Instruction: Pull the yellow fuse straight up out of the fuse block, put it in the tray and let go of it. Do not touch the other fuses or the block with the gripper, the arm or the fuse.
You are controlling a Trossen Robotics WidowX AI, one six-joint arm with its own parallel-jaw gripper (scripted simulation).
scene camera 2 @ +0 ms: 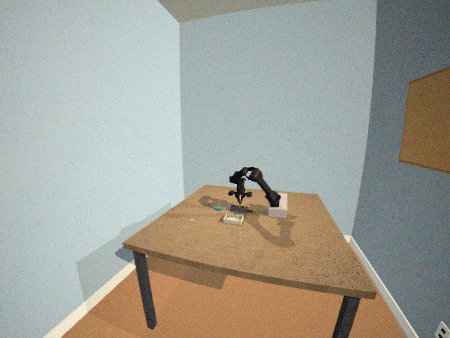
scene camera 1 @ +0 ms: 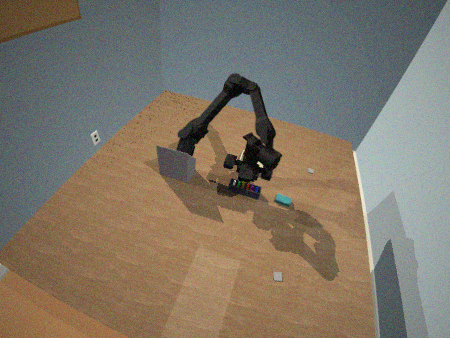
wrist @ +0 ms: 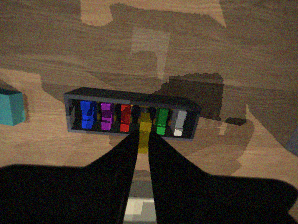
Labels:
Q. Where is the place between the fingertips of my gripper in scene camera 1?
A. At 244, 180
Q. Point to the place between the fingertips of my gripper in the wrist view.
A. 144, 135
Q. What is my gripper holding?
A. A yellow fuse.

